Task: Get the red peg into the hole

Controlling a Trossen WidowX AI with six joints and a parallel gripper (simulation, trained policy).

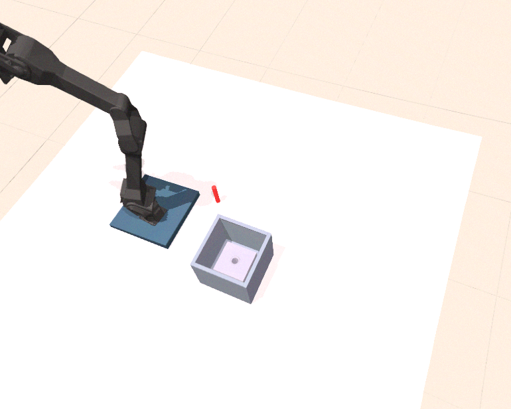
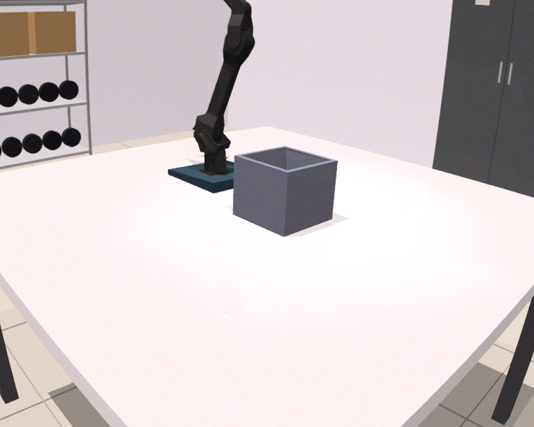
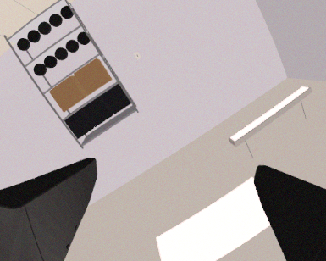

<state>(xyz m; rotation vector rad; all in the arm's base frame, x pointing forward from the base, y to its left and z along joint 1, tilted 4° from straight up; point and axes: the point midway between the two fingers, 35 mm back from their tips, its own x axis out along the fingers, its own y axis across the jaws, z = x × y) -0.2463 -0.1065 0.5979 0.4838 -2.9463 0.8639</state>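
The red peg is 57 cm below my gripper tip, 46 cm ahead of it and 25 cm to the left of it. Also, from my gripper tip: plate: 63 cm ahead, 56 cm below, 9 cm to the left.
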